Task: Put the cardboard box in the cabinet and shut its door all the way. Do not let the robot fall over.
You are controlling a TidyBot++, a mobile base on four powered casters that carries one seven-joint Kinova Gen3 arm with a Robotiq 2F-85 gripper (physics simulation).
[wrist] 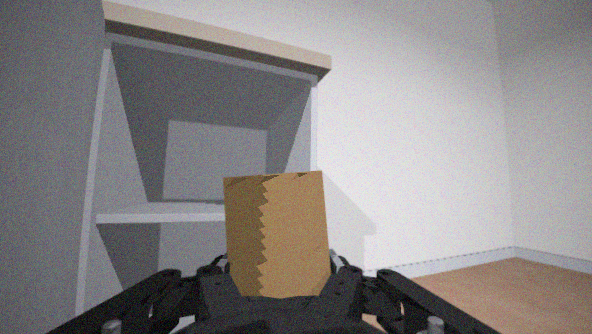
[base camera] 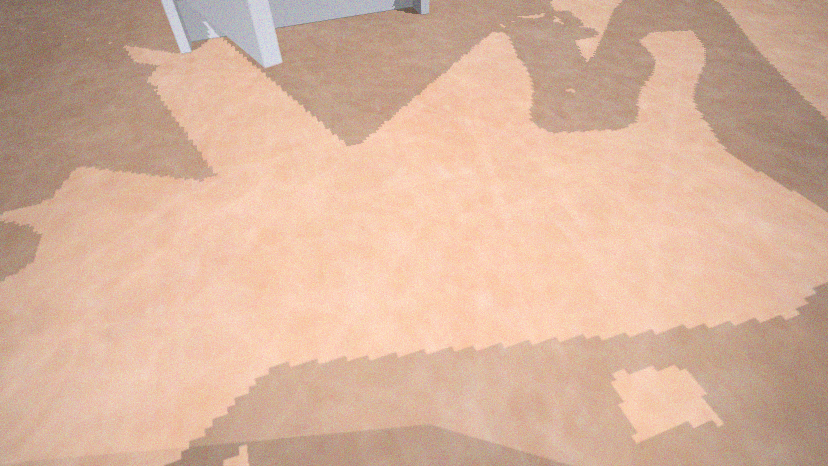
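Note:
The cardboard box is brown and upright in the wrist view, at the lower middle. My gripper is shut on it, with a finger at each side of its lower part. The cabinet stands behind and to the left of the box, its front open, with a beige top and a middle shelf. The box overlaps the right end of the shelf in the view and is outside the cabinet. A large grey panel, which looks like the open door, fills the left edge. In the base camera view the cabinet's lower part shows at the top left.
A white wall rises to the right of the cabinet and meets another wall at a corner. A light skirting board runs along it above the brown floor. Shadows lie across the floor in the base camera view.

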